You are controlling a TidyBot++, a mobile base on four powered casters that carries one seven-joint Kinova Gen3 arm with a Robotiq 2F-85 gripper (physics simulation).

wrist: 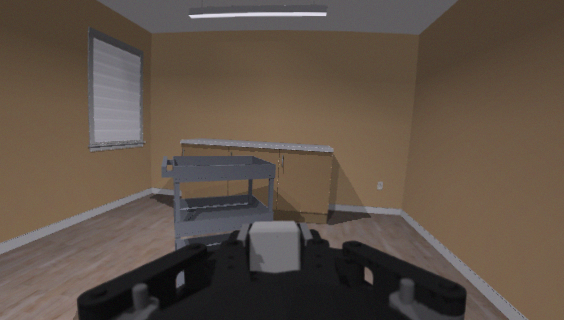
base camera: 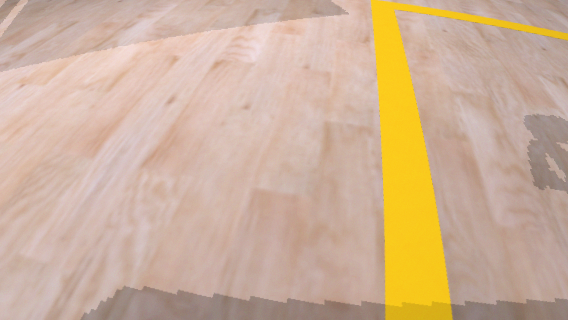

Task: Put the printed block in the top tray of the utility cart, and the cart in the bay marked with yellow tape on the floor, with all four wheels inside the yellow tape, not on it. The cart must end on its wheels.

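My gripper [wrist: 274, 236] is shut on the printed block [wrist: 275, 252], a light grey block held between the fingertips at the bottom middle of the wrist view. The grey utility cart [wrist: 224, 172] stands upright ahead, left of the middle in the wrist view, beyond the gripper. Its top tray and two lower shelves show; its wheels are hidden behind the gripper. The yellow tape [base camera: 406, 165] runs up the right half of the base camera view and turns right in a corner at the top. The cart does not show in the base camera view.
A wooden cabinet [wrist: 305, 182] with a pale top stands behind the cart, against the back wall [wrist: 280, 90]. A window [wrist: 117, 92] is on the left wall, and another wall [wrist: 495, 125] runs along the right. Shadows fall on the floor [base camera: 200, 175] in the base camera view.
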